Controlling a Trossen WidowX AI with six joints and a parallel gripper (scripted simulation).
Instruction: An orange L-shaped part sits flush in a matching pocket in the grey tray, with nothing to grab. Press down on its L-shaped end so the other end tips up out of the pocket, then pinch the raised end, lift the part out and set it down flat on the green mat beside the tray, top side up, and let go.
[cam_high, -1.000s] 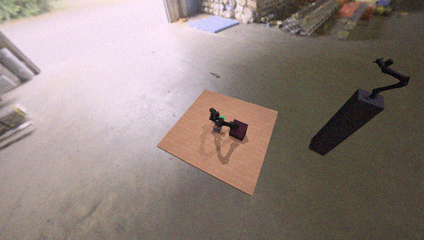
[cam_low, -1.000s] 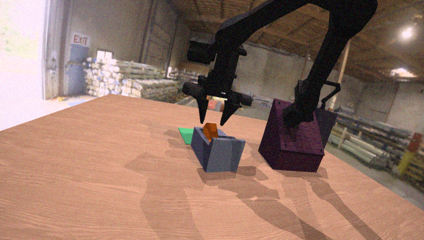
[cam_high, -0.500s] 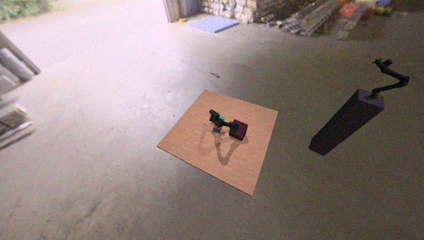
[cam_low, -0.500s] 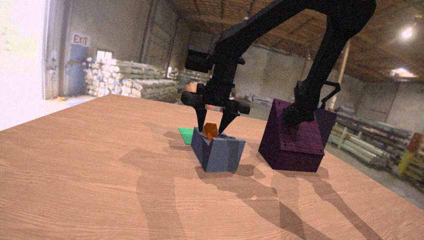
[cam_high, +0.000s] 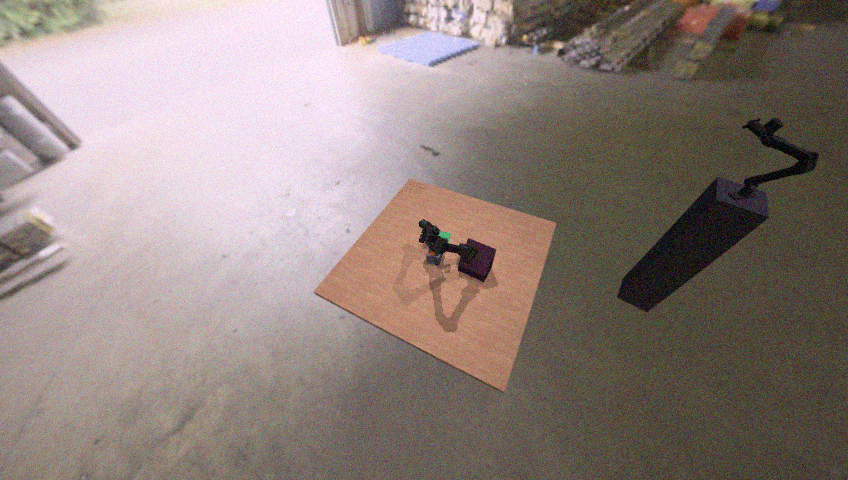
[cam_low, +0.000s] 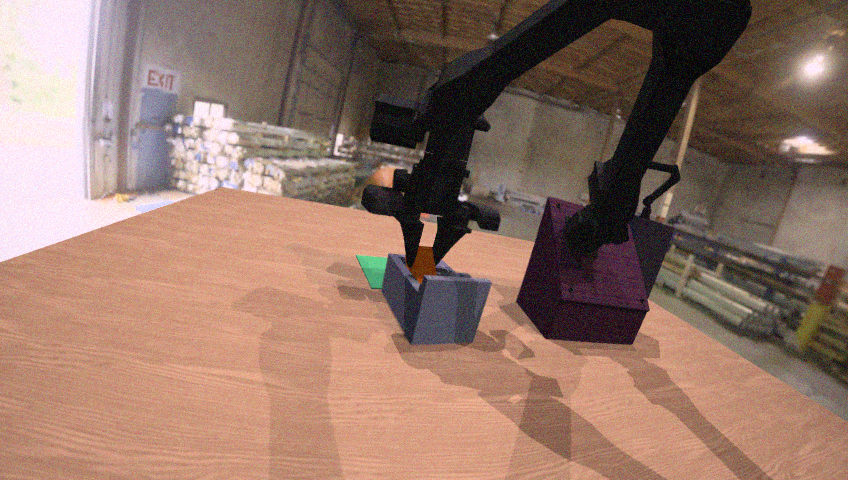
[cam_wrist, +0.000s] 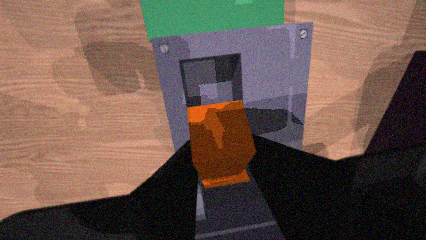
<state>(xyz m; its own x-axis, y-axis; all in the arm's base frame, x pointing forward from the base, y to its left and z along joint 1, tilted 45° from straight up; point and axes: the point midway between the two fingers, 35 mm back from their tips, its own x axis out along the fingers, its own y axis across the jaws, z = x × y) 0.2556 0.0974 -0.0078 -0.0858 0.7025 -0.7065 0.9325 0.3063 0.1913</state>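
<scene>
My gripper tip is 30 mm short of the green mat, 140 mm to the left of it and 80 mm above it. The rest, counted from my gripper tip: orange L-shaped part: 30 mm behind, 30 mm to the left, 30 mm below.
</scene>
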